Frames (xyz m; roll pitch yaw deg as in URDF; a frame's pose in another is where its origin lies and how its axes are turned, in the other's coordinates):
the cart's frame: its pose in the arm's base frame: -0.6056 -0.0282 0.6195 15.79 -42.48 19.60
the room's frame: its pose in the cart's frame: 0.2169 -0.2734 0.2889 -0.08 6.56 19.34
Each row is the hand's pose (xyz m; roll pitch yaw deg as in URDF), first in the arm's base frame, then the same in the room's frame.
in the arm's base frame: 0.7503 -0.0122 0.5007 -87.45 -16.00 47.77
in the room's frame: 0.5978 -0.5997 -1.0264 -83.39 22.04 3.04
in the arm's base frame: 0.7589 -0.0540 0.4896 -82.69 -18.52 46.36
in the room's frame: 0.5721 -0.6352 -1.0219 -79.61 19.60 1.44
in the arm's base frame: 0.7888 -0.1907 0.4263 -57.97 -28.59 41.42
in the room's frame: 0.4722 -0.7517 -1.0291 -58.13 9.65 -3.51
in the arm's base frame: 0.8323 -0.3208 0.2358 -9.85 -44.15 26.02
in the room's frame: 0.3049 -0.8684 -1.1453 -19.54 -6.86 -14.52
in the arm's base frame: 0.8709 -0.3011 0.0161 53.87 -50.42 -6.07
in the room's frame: 0.2014 -0.8735 -1.3438 24.71 -19.88 -33.38
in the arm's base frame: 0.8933 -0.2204 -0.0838 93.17 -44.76 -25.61
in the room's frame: 0.1974 -0.8278 -1.4658 54.98 -22.54 -48.44
